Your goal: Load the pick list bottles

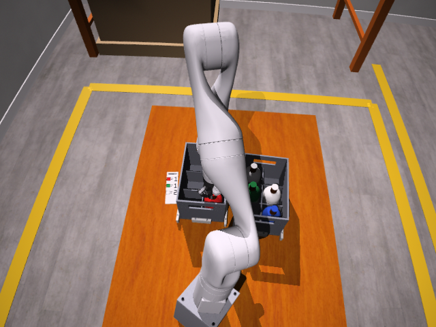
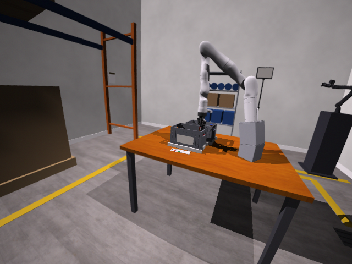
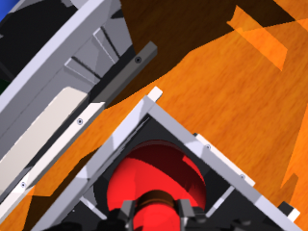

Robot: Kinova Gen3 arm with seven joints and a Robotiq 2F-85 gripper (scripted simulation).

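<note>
My hand is 150 mm to the left of the green bottle, 80 mm above it and 50 mm short of it. The rest, counted from my hand: pick list: 190 mm to the left, 170 mm below, 100 mm ahead; blue bottle: 230 mm to the right, 80 mm below, 50 mm behind; red bottle: 70 mm below.
</note>
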